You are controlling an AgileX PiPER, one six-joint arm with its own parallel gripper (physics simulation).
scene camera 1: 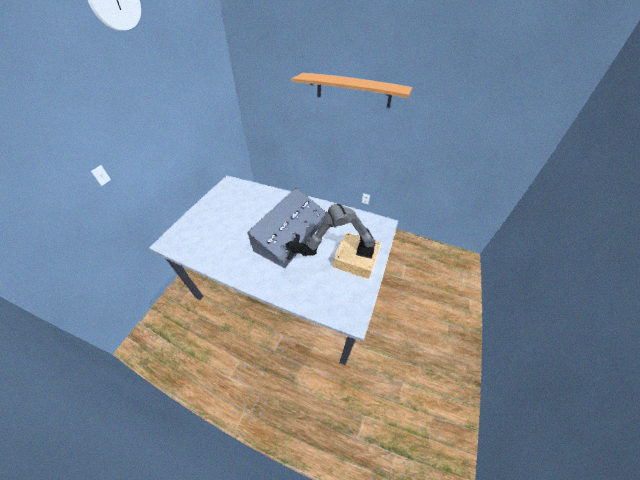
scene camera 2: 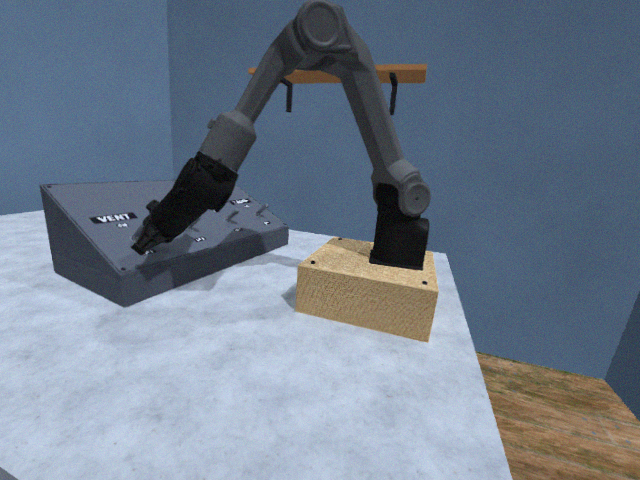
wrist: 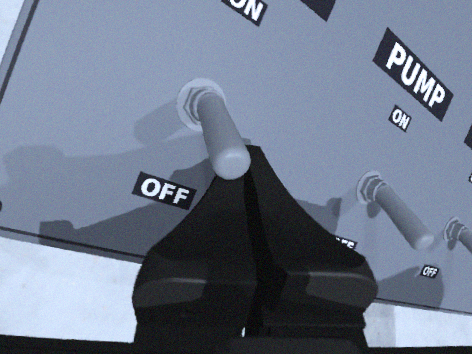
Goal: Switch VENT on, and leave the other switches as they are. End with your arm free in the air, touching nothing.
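Observation:
The grey sloped switch panel [scene camera 1: 266, 222] [scene camera 2: 77, 196] [wrist: 100, 60] stands on the table. The VENT label [scene camera 2: 113, 218] is at its near left. The VENT lever [wrist: 222, 135] leans down toward its OFF label [wrist: 165, 190]; its ON label [wrist: 247, 10] is at the top of the wrist view. My gripper [scene camera 1: 289, 245] [scene camera 2: 138, 250] [wrist: 241, 164] is shut and empty, low over the panel. In the wrist view, the lever's tip covers part of the left fingertip, so the fingertips are behind or under the lever. Whether they touch it is unclear. In scene camera 2 the gripper hides this lever.
The PUMP lever [wrist: 402, 215] is to the right of the fingers, with its label [wrist: 414, 75] above. Another lever [wrist: 466, 236] is farther right. The arm's wooden base block [scene camera 1: 356, 263] [scene camera 2: 361, 304] stands right of the panel. A wall shelf [scene camera 1: 351, 84] [scene camera 2: 408, 73] is behind.

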